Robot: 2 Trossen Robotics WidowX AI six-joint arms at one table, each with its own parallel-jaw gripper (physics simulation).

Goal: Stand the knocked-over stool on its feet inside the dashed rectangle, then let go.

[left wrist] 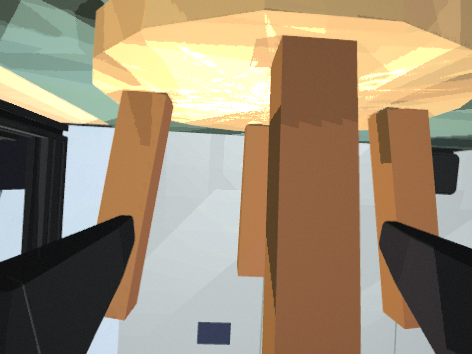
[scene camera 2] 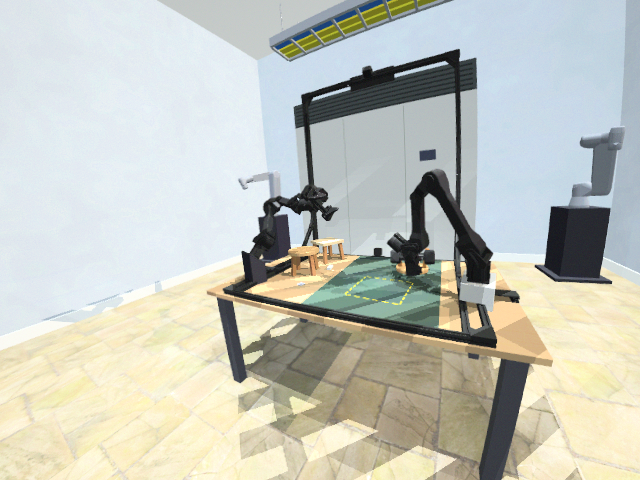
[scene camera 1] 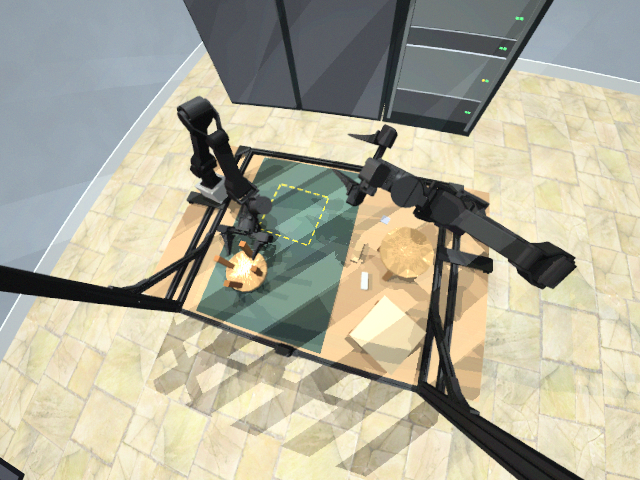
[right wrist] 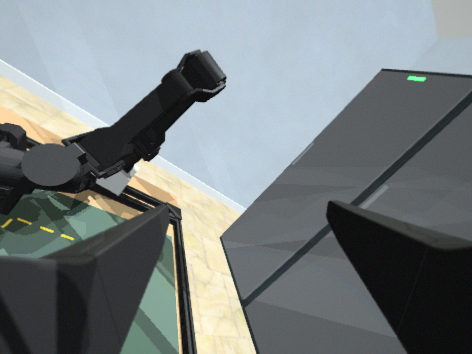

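Seen in the pictures: left gripper, fingertip midpoint: (left wrist: 258,230) (scene camera 1: 240,257); right gripper, fingertip midpoint: (scene camera 2: 332,202) (scene camera 1: 340,152) (right wrist: 248,210); left arm's base, link origin: (scene camera 2: 478,278) (scene camera 1: 211,181); right arm's base, link origin: (scene camera 2: 253,256).
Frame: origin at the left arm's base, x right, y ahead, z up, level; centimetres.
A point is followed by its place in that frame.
The round wooden stool (scene camera 1: 242,268) @(x 23.4, y 28.8, z -7.1 cm) (scene camera 2: 422,269) @(x 20.2, y 24.3, z -6.6 cm) (left wrist: 215,85) @(x 21.6, y 27.1, z -7.1 cm) is upside down on the green mat, seat down and legs up, outside the dashed rectangle (scene camera 1: 327,197) (scene camera 2: 399,303) (right wrist: 47,230). My left gripper (scene camera 1: 242,251) @(x 20.7, y 28.8, z -1.8 cm) (scene camera 2: 412,256) @(x 20.7, y 28.8, z -1.8 cm) (left wrist: 258,230) @(x 20.7, y 28.8, z -1.8 cm) is open and low at the stool's near side. In the left wrist view the nearest leg stands between its spread fingers, closer to the right finger; two other legs show behind the fingertips. In scene camera 2 the left arm hides part of the stool. My right gripper (scene camera 1: 343,153) @(x -10.1, y 52.1, z 27.3 cm) (right wrist: 248,210) @(x -10.1, y 52.1, z 27.3 cm) is open, empty and raised high.
An upright round stool (scene camera 1: 406,251) @(x -3.3, y 77.4, z 3.5 cm) (scene camera 2: 303,251) @(x -6.7, y 74.5, z 3.5 cm) and a square-topped stool (scene camera 1: 387,330) @(x 20.2, y 80.7, z 3.4 cm) (scene camera 2: 328,241) @(x 18.4, y 77.9, z 3.4 cm) stand on the wood beside the mat. A small white block (scene camera 1: 364,280) @(x 7.8, y 69.7, z -7.8 cm) and a pale flat piece (scene camera 1: 385,219) @(x -17.2, y 67.7, z -8.7 cm) lie nearby. Black rails edge the table.
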